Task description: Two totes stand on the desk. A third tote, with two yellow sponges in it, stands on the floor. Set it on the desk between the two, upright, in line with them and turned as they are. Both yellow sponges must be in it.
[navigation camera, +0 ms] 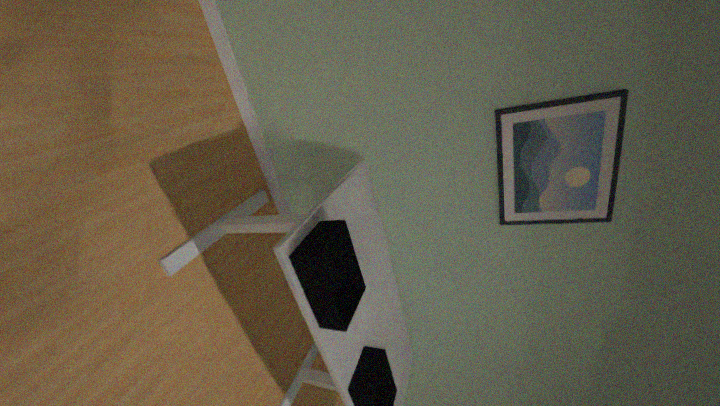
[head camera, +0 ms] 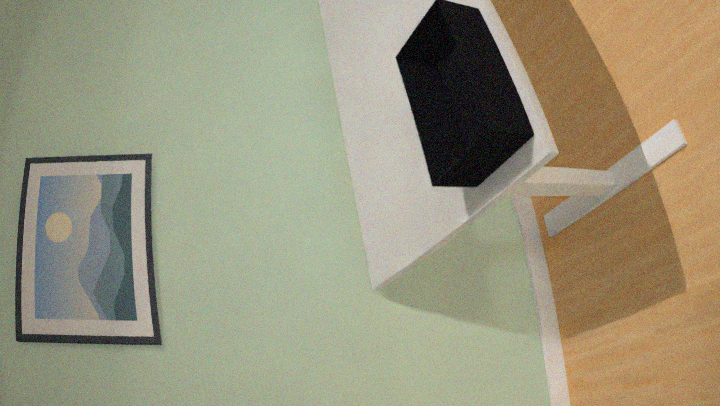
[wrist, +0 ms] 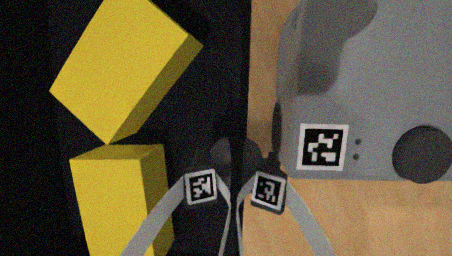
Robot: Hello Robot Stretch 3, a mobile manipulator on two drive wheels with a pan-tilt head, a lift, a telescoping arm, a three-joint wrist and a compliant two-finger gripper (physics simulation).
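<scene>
A black tote (head camera: 463, 100) (navigation camera: 327, 274) stands on the white desk (head camera: 375, 151) (navigation camera: 385, 302) near one end. A second black tote (navigation camera: 373, 380) stands farther along the desk in the navigation view, cut off by the frame edge. My gripper (wrist: 235, 156) is shut on the side wall of the third black tote (wrist: 212, 95). In this tote lie two yellow sponges: one sponge (wrist: 120, 65) is turned at an angle, the other sponge (wrist: 112, 200) is below it in the view. The held tote does not show in the head or navigation view.
The grey robot base (wrist: 375, 100) is close beside the held tote, with wooden floor (wrist: 350, 220) below. The desk has a white leg with a foot bar (head camera: 625, 168) (navigation camera: 206, 242) reaching out over the floor. A framed picture (head camera: 85, 247) (navigation camera: 559, 163) hangs on the green wall.
</scene>
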